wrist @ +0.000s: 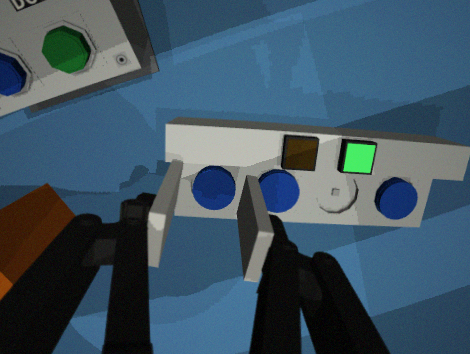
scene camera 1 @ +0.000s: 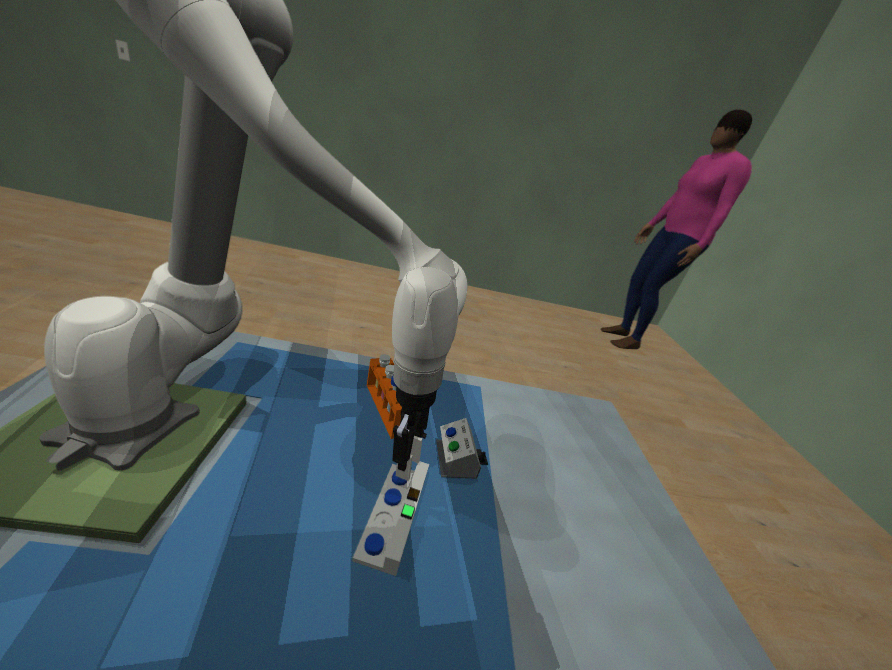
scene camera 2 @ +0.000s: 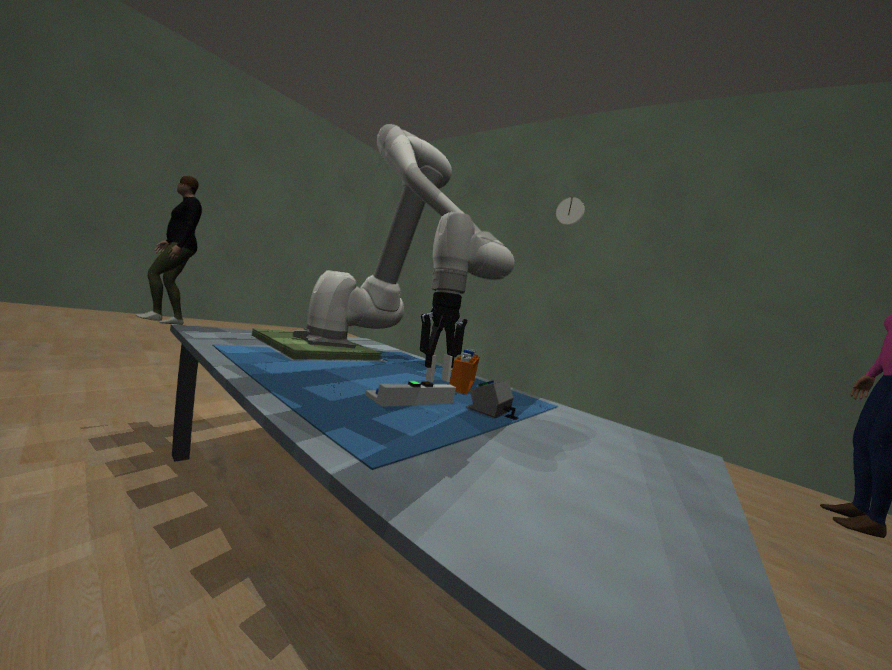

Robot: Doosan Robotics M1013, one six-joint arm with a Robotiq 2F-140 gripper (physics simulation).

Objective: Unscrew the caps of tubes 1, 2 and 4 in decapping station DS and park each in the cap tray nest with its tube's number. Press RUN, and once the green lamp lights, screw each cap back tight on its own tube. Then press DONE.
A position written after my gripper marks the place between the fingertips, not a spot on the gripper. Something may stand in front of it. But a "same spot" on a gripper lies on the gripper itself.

Scene:
My gripper shows in the wrist view, in scene camera 1 (pixel 407 468) and in scene camera 2. The same spot on my gripper: (scene camera 2: pixel 427 346) is (wrist: pixel 328 275).

